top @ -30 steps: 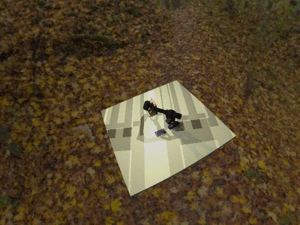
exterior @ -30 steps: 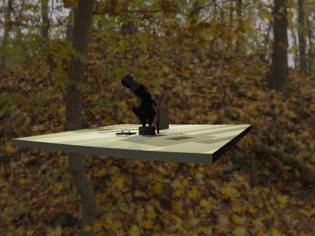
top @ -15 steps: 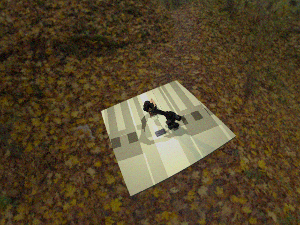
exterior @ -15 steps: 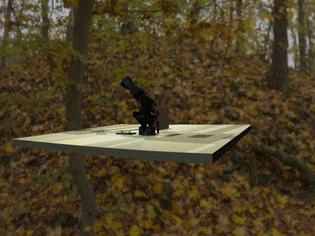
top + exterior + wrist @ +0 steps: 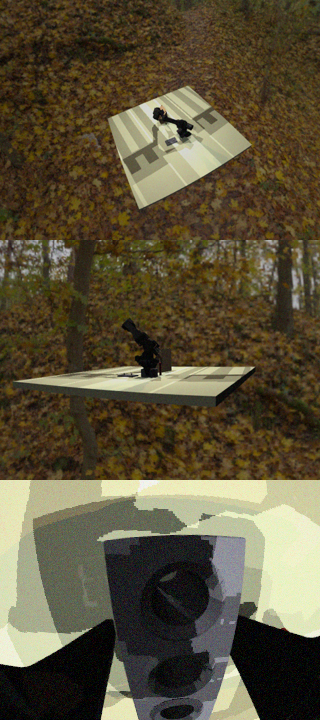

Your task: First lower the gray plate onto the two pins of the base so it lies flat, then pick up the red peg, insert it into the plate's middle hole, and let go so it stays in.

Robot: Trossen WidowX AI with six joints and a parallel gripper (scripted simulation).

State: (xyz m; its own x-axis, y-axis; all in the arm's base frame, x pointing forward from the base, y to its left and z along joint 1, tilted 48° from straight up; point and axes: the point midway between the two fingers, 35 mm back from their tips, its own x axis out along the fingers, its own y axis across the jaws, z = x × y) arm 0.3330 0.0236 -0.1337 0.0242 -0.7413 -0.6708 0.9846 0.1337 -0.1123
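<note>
Right now my gripper tip is 16 cm to the left of the dark base and 1 cm short of it. Round my gripper tip: gray plate: 3 cm above; red peg: 11 cm behind, 3 cm above, 1 cm to the left.
</note>
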